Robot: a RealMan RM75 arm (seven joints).
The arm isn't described. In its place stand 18 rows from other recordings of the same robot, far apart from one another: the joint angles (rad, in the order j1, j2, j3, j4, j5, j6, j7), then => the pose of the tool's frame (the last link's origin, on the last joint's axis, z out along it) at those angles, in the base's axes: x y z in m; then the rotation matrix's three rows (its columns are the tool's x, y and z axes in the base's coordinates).
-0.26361, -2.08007, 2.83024, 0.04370, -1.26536, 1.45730, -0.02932 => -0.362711 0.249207 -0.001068; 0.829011 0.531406 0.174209; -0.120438 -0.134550 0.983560; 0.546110 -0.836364 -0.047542
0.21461, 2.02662, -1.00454, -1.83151, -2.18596, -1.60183, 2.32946 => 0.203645 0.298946 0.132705; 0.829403 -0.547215 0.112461; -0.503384 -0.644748 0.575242; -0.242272 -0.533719 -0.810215
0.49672, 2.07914, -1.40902, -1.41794, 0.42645, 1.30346, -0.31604 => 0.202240 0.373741 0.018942; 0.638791 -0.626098 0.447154; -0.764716 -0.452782 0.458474; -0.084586 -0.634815 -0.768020
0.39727, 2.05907, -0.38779, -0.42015, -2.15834, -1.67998, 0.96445 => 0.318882 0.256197 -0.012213; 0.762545 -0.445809 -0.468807; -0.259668 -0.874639 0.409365; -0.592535 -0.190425 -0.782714
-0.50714, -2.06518, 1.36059, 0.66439, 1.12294, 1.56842, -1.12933 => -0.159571 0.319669 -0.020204; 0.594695 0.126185 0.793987; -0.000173 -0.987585 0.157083; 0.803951 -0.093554 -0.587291
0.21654, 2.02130, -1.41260, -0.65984, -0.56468, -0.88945, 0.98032 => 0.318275 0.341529 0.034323; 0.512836 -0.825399 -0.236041; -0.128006 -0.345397 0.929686; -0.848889 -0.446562 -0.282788
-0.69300, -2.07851, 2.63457, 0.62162, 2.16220, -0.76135, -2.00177 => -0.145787 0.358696 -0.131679; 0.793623 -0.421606 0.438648; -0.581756 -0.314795 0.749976; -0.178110 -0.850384 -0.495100
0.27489, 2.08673, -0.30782, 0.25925, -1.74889, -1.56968, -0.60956 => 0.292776 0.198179 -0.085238; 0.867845 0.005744 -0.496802; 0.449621 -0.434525 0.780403; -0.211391 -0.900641 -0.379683
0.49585, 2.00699, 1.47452, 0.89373, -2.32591, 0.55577, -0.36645 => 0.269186 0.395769 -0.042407; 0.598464 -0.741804 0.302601; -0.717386 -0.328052 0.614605; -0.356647 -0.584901 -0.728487
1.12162, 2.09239, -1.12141, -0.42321, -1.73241, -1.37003, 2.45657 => 0.044716 0.392512 -0.079784; 0.458504 -0.777891 -0.429720; -0.872667 -0.485514 -0.052230; -0.168006 0.398950 -0.901450
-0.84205, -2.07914, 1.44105, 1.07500, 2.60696, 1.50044, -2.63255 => -0.148420 0.381234 -0.036150; 0.709803 0.507955 -0.488017; 0.634401 -0.762079 0.129500; -0.306128 -0.401518 -0.863174
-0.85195, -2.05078, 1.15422, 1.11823, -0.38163, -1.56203, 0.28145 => -0.168094 0.407749 0.027852; 0.477181 0.724319 -0.497655; 0.878397 -0.410370 0.244980; -0.026779 -0.554038 -0.832060
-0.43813, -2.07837, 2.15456, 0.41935, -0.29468, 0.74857, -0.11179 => -0.276483 0.344150 -0.087817; 0.858151 0.478233 0.186735; 0.096964 -0.508153 0.855791; 0.504157 -0.716292 -0.482444
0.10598, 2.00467, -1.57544, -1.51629, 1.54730, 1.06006, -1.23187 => 0.164839 0.298337 0.010090; 0.816777 -0.439219 -0.374116; -0.256878 -0.857457 0.445849; -0.516613 -0.268057 -0.813177
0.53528, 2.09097, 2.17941, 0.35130, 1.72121, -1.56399, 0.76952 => 0.225756 0.317092 -0.036796; 0.685855 -0.219894 -0.693722; 0.091803 -0.919499 0.382221; -0.721925 -0.325834 -0.610456
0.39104, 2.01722, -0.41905, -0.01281, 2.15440, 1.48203, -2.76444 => 0.354431 0.300423 0.057781; 0.636037 -0.733024 -0.241107; 0.244762 -0.104675 0.963916; -0.731811 -0.672101 0.112840
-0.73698, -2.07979, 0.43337, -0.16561, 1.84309, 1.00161, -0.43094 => -0.252930 0.327601 -0.125777; 0.886140 0.342354 0.312329; 0.134413 -0.834874 0.533777; 0.443496 -0.431021 -0.785832
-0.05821, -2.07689, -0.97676, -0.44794, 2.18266, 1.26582, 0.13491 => -0.376740 0.235068 0.015303; 0.739065 0.663261 -0.117760; -0.079396 0.259361 0.962511; 0.668938 -0.702009 0.244345
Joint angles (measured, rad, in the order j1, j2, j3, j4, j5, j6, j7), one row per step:
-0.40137, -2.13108, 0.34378, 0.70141, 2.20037, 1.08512, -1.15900
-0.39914, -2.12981, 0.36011, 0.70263, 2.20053, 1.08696, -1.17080
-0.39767, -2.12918, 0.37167, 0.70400, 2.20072, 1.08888, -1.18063
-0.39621, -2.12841, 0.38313, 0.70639, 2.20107, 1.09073, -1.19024
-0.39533, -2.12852, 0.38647, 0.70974, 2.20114, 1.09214, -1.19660
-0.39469, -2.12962, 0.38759, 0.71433, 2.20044, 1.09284, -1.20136
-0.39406, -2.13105, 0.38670, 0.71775, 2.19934, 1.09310, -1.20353
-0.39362, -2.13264, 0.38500, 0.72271, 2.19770, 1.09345, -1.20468
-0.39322, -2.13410, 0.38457, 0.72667, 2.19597, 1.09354, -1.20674
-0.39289, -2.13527, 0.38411, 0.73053, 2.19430, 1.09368, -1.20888
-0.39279, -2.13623, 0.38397, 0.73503, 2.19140, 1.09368, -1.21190
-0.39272, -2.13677, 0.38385, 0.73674, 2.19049, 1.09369, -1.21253
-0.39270, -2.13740, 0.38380, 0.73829, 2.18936, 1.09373, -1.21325
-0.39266, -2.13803, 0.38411, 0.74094, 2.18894, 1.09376, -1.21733
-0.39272, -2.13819, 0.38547, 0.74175, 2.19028, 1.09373, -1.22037
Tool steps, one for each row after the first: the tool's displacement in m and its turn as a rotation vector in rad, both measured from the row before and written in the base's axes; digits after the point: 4 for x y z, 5 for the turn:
0.0009, 0.0000, -0.0011, -0.01119, -0.00231, -0.00016
0.0008, 0.0000, -0.0008, -0.00799, -0.00288, 0.00032
0.0007, 0.0001, -0.0005, -0.00746, -0.00165, 0.00002
0.0003, 0.0001, 0.0003, -0.00088, -0.00188, 0.00151
0.0003, 0.0002, 0.0006, 0.00194, -0.00141, 0.00129
0.0002, 0.0000, 0.0004, 0.00299, -0.00136, 0.00118
0.0002, 0.0002, 0.0009, 0.00465, -0.00020, 0.00014
0.0003, 0.0002, 0.0005, 0.00349, -0.00101, 0.00048
0.0003, 0.0003, 0.0007, 0.00350, -0.00089, 0.00048
0.0004, 0.0005, 0.0010, 0.00483, -0.00141, 0.00037
0.0002, 0.0002, 0.0003, 0.00160, -0.00023, -0.00012
0.0002, 0.0002, 0.0002, 0.00159, -0.00063, -0.00014
0.0002, 0.0002, 0.0004, 0.00176, -0.00174, 0.00163
0.0001, 0.0000, -0.0001, -0.00135, -0.00053, 0.00113

